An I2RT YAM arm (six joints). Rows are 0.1 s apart.
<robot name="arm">
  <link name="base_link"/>
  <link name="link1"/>
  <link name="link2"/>
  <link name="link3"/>
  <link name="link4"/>
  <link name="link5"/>
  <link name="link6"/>
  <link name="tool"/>
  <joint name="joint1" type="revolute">
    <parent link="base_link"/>
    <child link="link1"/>
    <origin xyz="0 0 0.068" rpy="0 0 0"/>
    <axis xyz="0 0 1"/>
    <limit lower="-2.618" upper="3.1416"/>
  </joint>
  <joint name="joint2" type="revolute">
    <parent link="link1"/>
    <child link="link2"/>
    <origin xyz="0.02 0.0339 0.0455" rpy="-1.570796 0 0"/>
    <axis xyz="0 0 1"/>
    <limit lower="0" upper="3.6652"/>
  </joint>
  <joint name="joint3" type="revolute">
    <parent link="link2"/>
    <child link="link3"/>
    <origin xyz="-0.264 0 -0.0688" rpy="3.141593 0 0"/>
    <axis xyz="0 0 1"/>
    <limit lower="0" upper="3.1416"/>
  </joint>
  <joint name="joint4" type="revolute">
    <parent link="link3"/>
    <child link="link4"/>
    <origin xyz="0.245 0.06 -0.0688" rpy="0 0 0"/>
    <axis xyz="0 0 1"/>
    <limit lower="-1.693" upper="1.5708"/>
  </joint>
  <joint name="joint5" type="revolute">
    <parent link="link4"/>
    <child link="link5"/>
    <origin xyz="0.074 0.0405 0.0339" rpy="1.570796 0 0"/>
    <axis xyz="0 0 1"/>
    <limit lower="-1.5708" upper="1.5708"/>
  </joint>
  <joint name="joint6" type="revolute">
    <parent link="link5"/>
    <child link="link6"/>
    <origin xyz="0.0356 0 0.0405" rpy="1.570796 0 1.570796"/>
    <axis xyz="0 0 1"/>
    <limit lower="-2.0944" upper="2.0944"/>
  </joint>
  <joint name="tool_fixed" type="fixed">
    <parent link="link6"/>
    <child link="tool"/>
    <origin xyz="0 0 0" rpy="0 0 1.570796"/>
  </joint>
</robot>
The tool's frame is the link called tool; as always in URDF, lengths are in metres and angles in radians.
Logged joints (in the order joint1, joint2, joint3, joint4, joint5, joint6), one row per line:
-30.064 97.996 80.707 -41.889 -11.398 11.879
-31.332 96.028 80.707 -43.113 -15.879 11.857
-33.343 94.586 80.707 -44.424 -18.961 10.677
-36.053 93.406 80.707 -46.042 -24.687 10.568
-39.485 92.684 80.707 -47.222 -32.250 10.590
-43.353 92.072 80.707 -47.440 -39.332 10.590
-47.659 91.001 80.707 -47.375 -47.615 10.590
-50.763 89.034 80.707 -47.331 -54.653 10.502
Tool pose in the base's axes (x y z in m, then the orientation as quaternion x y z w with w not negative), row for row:
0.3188 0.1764 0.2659 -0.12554 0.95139 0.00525 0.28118
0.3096 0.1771 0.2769 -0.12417 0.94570 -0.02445 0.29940
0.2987 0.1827 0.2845 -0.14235 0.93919 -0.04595 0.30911
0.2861 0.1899 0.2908 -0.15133 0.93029 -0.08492 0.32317
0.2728 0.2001 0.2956 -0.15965 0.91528 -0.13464 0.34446
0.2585 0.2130 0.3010 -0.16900 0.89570 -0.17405 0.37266
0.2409 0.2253 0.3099 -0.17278 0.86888 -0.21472 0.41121
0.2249 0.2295 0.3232 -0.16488 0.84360 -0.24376 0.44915
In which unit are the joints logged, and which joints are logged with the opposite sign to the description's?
The joints are logged in degrees. Opposite sign: joint1, joint5.
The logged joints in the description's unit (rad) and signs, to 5 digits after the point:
0.52472 1.71035 1.40860 -0.73110 0.19893 0.20733
0.54685 1.67600 1.40860 -0.75246 0.27714 0.20694
0.58195 1.65084 1.40860 -0.77535 0.33093 0.18635
0.62924 1.63024 1.40860 -0.80358 0.43087 0.18445
0.68914 1.61764 1.40860 -0.82418 0.56287 0.18483
0.75665 1.60696 1.40860 -0.82798 0.68647 0.18483
0.83181 1.58827 1.40860 -0.82685 0.83104 0.18483
0.88598 1.55394 1.40860 -0.82608 0.95387 0.18329

